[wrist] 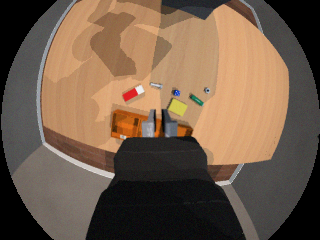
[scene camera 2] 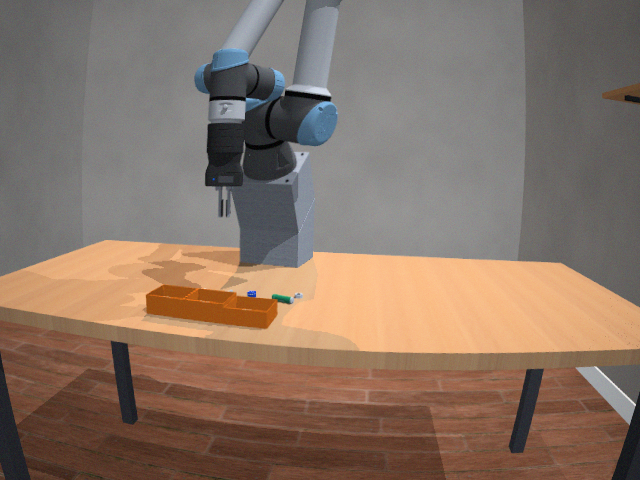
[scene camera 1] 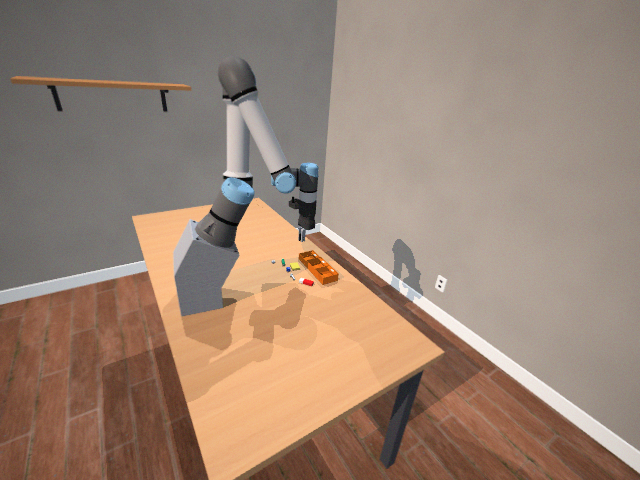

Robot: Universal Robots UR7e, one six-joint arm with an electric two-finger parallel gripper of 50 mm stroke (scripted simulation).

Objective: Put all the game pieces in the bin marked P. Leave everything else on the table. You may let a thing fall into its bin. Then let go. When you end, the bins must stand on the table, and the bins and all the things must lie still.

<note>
In view: my gripper (scene camera 2: pixel 224 216) and an orange bins (scene camera 2: pixel 222 308).
The orange bins also shows in the wrist view (wrist: pixel 123 126) and in scene camera 1 (scene camera 1: pixel 325 274). My gripper shows as well in the wrist view (wrist: pixel 158 116).
</note>
